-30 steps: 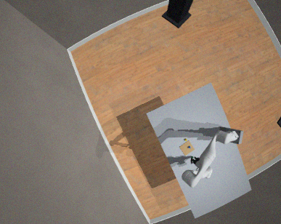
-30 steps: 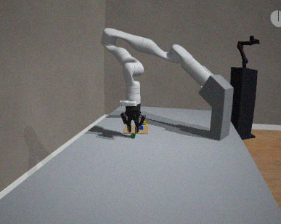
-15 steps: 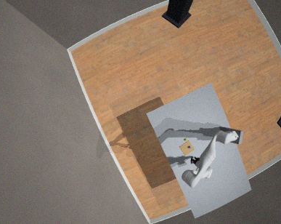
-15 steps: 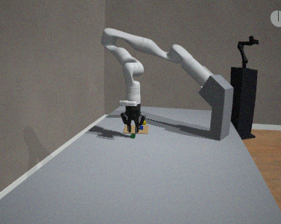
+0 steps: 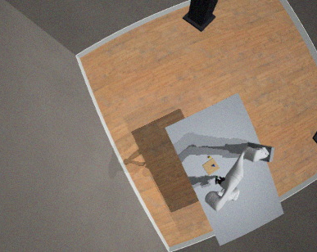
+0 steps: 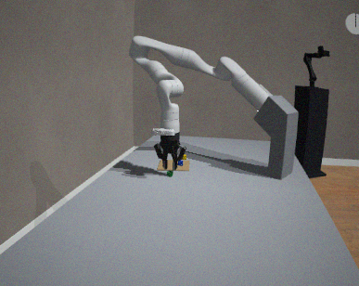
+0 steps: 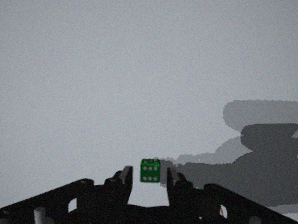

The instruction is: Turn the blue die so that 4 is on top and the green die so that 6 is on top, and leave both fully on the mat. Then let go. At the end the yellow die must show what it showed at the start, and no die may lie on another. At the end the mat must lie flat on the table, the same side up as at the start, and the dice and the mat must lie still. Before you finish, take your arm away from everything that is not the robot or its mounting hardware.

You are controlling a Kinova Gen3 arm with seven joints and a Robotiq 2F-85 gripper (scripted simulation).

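Right now the green die is 40 mm below my hand. Also, from my hand: blue die: 70 mm behind, 120 mm to the right, 30 mm below; then tan mat: 40 mm behind, 130 mm to the right, 40 mm below; then yellow die: 110 mm behind, 220 mm to the right, 40 mm below.
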